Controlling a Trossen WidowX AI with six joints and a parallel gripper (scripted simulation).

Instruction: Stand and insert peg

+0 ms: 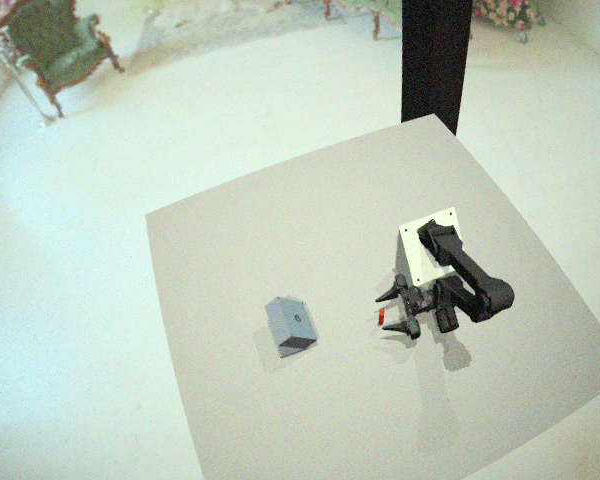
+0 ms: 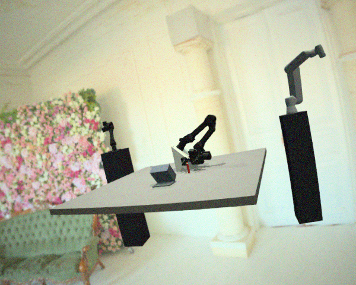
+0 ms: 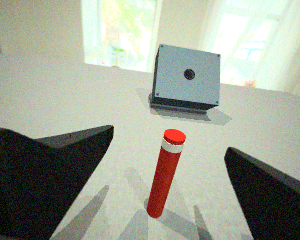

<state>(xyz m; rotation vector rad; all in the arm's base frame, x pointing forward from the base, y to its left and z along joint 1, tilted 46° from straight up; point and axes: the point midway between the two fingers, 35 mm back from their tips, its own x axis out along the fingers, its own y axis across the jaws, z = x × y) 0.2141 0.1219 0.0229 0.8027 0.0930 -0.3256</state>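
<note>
My gripper tip is now 1 cm past the red peg and 1 cm above it. Also, from my gripper tip: grey sloped panel (22 cm ahead, 11 cm to the right).
</note>
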